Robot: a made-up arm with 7 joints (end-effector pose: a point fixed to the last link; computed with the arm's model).
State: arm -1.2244 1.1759 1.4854 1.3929 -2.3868 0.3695 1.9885
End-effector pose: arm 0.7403 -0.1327 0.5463 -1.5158 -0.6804 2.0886
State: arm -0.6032 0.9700 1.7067 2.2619 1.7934 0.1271 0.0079
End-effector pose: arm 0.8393 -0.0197 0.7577 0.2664 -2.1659 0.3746
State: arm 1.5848 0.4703 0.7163 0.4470 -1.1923 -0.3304 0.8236
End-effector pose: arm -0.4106 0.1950 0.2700 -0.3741 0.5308 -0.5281
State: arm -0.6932 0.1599 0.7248 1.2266 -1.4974 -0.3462 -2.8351
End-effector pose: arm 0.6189 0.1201 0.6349 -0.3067 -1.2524 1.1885
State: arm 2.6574 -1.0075 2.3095 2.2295 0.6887 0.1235 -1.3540
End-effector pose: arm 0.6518 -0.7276 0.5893 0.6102 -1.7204 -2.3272
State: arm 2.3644 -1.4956 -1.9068 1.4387 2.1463 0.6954 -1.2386
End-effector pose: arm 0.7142 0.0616 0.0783 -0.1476 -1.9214 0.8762
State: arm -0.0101 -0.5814 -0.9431 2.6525 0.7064 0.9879 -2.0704
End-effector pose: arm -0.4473 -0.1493 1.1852 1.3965 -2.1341 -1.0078
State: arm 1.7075 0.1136 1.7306 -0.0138 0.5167 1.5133 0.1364
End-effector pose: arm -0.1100 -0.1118 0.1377 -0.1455 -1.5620 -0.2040
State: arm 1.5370 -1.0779 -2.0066 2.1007 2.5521 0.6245 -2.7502
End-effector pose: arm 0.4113 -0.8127 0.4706 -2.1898 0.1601 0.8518
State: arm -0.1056 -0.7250 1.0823 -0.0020 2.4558 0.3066 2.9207
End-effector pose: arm 0.0999 0.0716 0.2118 0.6069 -0.4512 -1.0939
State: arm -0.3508 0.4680 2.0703 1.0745 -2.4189 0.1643 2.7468
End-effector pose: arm -0.0469 0.4979 0.6891 0.5710 1.5576 -1.7187
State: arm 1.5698 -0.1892 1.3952 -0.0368 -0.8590 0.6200 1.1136
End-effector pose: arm -0.2387 -0.0280 0.1400 0.6740 -0.3889 -0.4499
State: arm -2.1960 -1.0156 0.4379 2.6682 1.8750 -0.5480 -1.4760
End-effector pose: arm 0.4247 0.4832 0.9313 2.2528 -1.8397 0.3569
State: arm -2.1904 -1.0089 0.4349 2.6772 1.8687 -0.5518 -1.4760
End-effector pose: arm 0.4190 0.4866 0.9327 2.2538 -1.8366 0.3729
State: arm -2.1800 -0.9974 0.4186 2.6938 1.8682 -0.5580 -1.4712
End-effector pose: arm 0.4071 0.4932 0.9351 2.2625 -1.8224 0.4059
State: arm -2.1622 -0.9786 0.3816 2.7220 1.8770 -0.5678 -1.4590
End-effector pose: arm 0.3859 0.5041 0.9386 2.2812 -1.7911 0.4637
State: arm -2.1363 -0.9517 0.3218 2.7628 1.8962 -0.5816 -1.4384
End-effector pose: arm 0.3556 0.5184 0.9425 2.3073 -1.7406 0.5464
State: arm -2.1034 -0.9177 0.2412 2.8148 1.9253 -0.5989 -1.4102
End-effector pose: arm 0.3189 0.5339 0.9457 2.3339 -1.6736 0.6470
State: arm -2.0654 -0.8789 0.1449 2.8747 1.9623 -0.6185 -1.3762
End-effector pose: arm 0.2804 0.5483 0.9474 2.3536 -1.5956 0.7537
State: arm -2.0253 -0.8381 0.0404 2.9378 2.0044 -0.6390 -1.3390
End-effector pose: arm 0.2449 0.5592 0.9478 2.3629 -1.5154 0.8536
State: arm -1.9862 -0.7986 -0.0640 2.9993 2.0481 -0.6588 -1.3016
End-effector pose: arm 0.2156 0.5660 0.9474 2.3619 -1.4411 0.9369
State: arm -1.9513 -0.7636 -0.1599 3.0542 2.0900 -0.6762 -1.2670
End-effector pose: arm 0.1942 0.5688 0.9471 2.3546 -1.3790 0.9981
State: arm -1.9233 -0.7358 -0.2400 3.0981 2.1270 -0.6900 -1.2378
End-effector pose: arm 0.1803 0.5689 0.9472 2.3458 -1.3318 1.0375
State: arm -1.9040 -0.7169 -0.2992 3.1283 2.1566 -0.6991 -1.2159
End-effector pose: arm 0.1725 0.5677 0.9477 2.3390 -1.2995 1.0588
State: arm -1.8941 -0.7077 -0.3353 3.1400 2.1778 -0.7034 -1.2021
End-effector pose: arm 0.1685 0.5658 0.9491 2.3385 -1.2826 1.0682
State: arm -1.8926 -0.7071 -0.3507 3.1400 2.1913 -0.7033 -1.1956
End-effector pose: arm 0.1679 0.5650 0.9498 2.3409 -1.2747 1.0679
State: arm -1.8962 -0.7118 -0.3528 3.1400 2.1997 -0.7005 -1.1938
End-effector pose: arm 0.1710 0.5667 0.9477 2.3406 -1.2676 1.0586
